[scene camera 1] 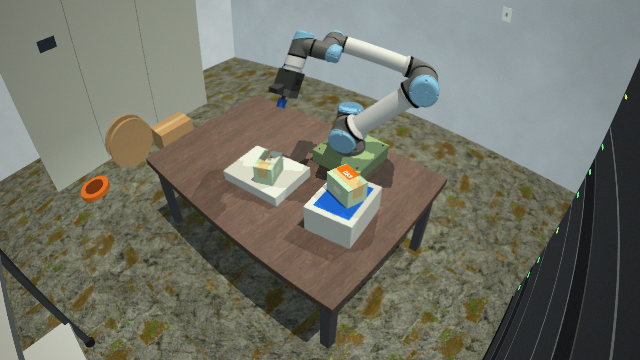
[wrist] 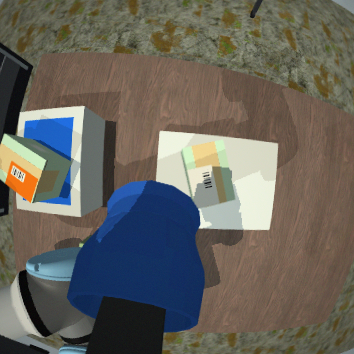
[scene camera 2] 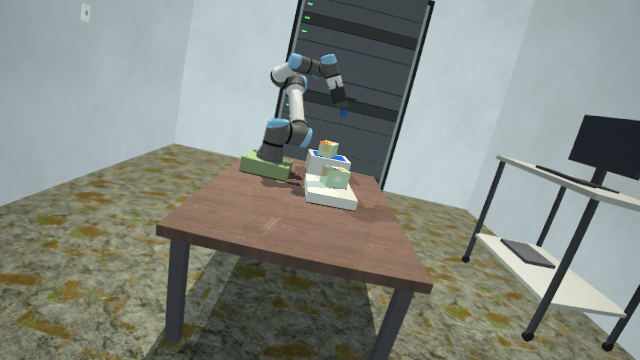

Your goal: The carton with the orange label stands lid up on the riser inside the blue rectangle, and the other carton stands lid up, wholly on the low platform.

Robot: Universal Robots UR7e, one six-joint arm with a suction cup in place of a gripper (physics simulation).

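Note:
The orange-label carton (scene camera 1: 336,189) (scene camera 2: 328,149) (wrist: 55,175) stands upright, label up, on the white riser (scene camera 1: 325,225) (wrist: 92,160). It is turned relative to the blue rectangle (scene camera 1: 326,202) (wrist: 50,129); its rear base is hidden, so I cannot tell whether it is wholly inside. The other carton (scene camera 1: 268,171) (scene camera 2: 336,178) (wrist: 204,175) stands upright, barcode label up, on the low white platform (scene camera 1: 239,171) (scene camera 2: 315,191) (wrist: 256,200), its visible base within the edges. My blue suction cup (scene camera 1: 281,103) (scene camera 2: 343,113) (wrist: 152,197) hangs high above the table, touching neither carton, open and empty.
The arm's green base block (scene camera 1: 372,150) (scene camera 2: 265,167) stands behind the riser and platform on the brown table (scene camera 1: 215,130) (scene camera 2: 220,225). A dark server rack (scene camera 2: 367,65) rises beyond the table. A trolley (scene camera 2: 575,180) with a monitor stands to the right in scene camera 2.

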